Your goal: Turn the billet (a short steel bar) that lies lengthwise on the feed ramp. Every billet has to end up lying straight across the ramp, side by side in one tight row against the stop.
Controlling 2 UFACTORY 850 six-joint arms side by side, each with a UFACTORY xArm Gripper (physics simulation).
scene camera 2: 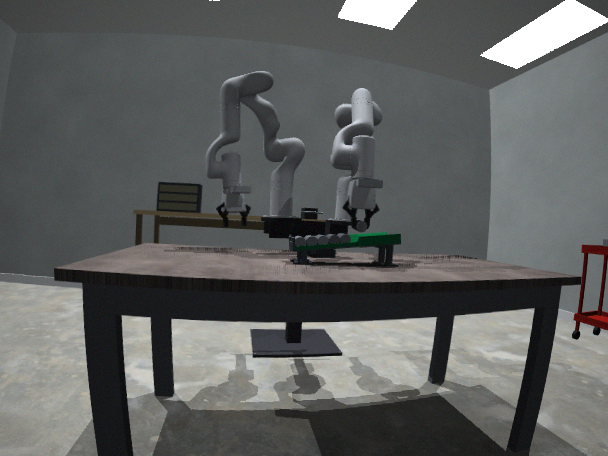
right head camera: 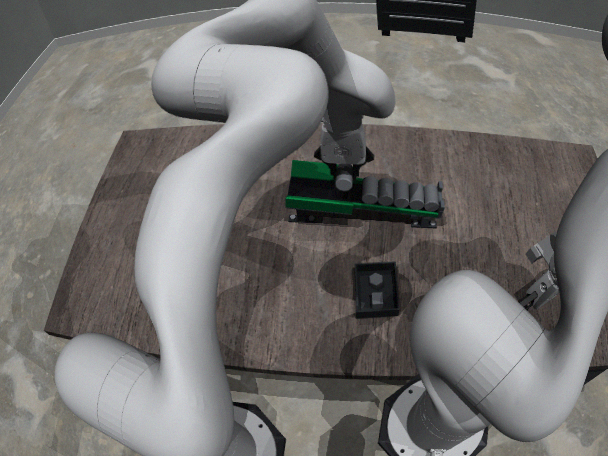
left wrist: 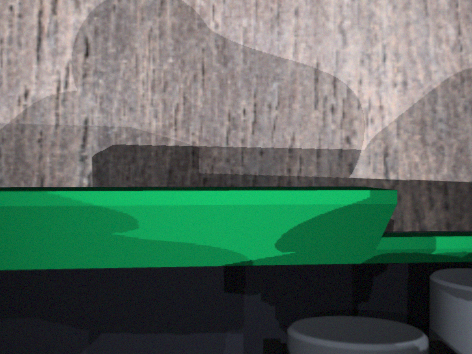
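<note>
The feed ramp point(right head camera: 320, 205) point(scene camera 2: 380, 241) point(left wrist: 200, 225) is green-sided with a dark bed. Several grey billets point(right head camera: 401, 194) point(scene camera 2: 322, 240) lie across its lower part, side by side in a row against the stop point(right head camera: 441, 200). My left gripper point(right head camera: 344, 175) point(scene camera 2: 361, 222) is shut on another billet point(right head camera: 344, 182) point(scene camera 2: 361, 227) point(left wrist: 357, 336) and holds it above the ramp bed, uphill of the row and apart from it. The held billet points across the ramp. The row's nearest billet point(left wrist: 452, 310) shows partly in the left wrist view. My right gripper point(right head camera: 531, 276) point(scene camera 2: 235, 222) is open and empty, away from the ramp.
A black tray point(right head camera: 357, 292) with a hexagonal piece point(right head camera: 376, 278) and a square piece point(right head camera: 377, 299) stands on the table point(right head camera: 280, 320) point(scene camera 2: 200, 265), between the ramp and the arm bases. A red cart point(scene camera 2: 595, 249) stands at the far right of scene camera 2.
</note>
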